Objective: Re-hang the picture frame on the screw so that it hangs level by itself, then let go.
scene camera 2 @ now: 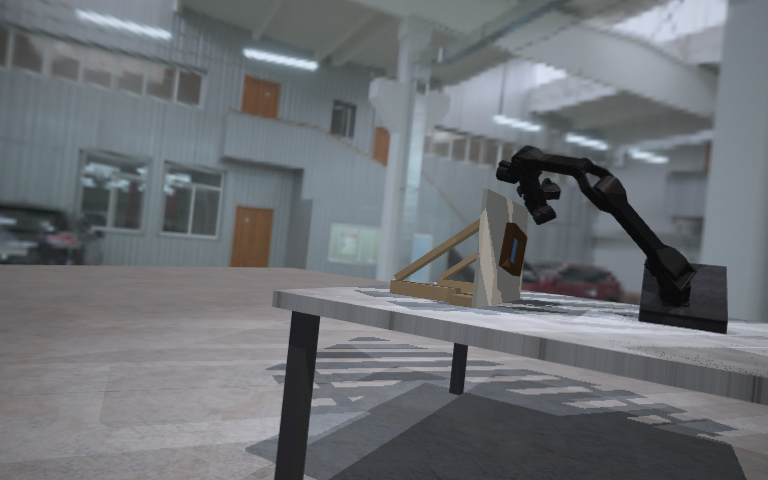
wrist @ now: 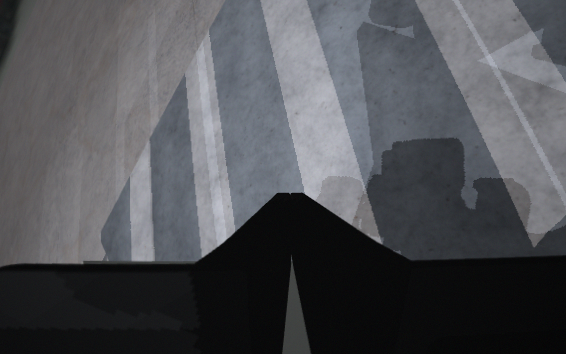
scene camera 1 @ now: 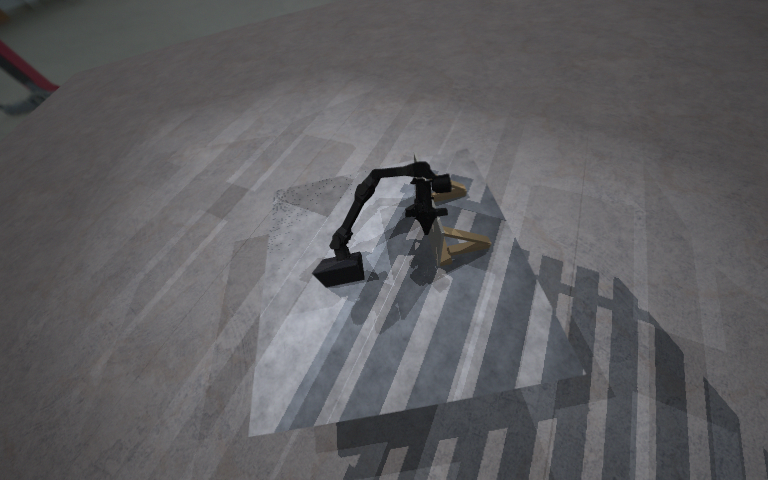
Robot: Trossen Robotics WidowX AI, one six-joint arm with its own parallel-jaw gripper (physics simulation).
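Seen in the pictures: gripper, fingertip midpoint: (wrist: 289, 206) (scene camera 1: 426, 234); arm's base, origin of the base link: (scene camera 2: 674, 297) (scene camera 1: 343, 258).
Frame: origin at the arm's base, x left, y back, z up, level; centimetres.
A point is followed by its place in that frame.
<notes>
The brown picture frame (scene camera 2: 506, 240) @(x 14.0, y -44.1, z 10.8 cm) with a blue middle is on the front face of the pale upright board (scene camera 2: 492, 283) @(x 18.0, y -46.0, z -1.5 cm), seen at a steep angle in scene camera 2. It looks roughly upright; whether it is exactly level cannot be told. The screw and the frame's hanger do not show. My gripper (scene camera 1: 427, 230) @(x -12.5, y -37.7, z 19.1 cm) (scene camera 2: 544, 215) @(x -12.5, y -37.7, z 19.1 cm) (wrist: 289, 206) @(x -12.5, y -37.7, z 19.1 cm) is shut and empty, its fingertips together and pointing down. In scene camera 2 it is above the picture frame, near the board's top on the front side, apart from the picture frame. The picture frame does not show in the wrist view.
Wooden braces (scene camera 1: 482, 243) @(x -14.5, y -64.7, z -0.7 cm) (scene camera 2: 437, 250) @(x 24.9, y -60.6, z 6.0 cm) support the board from behind. The board stands on the grey table (scene camera 1: 294, 367) @(x -40.1, y 31.4, z -7.6 cm) (scene camera 2: 407, 323) @(x 59.2, y -55.4, z -9.6 cm). The arm's black base (scene camera 1: 339, 271) @(x -9.9, y 1.5, z 6.7 cm) (scene camera 2: 710, 294) @(x -0.9, y 8.3, z 1.8 cm) is on the board's front side. Striped shadows cross the table.
</notes>
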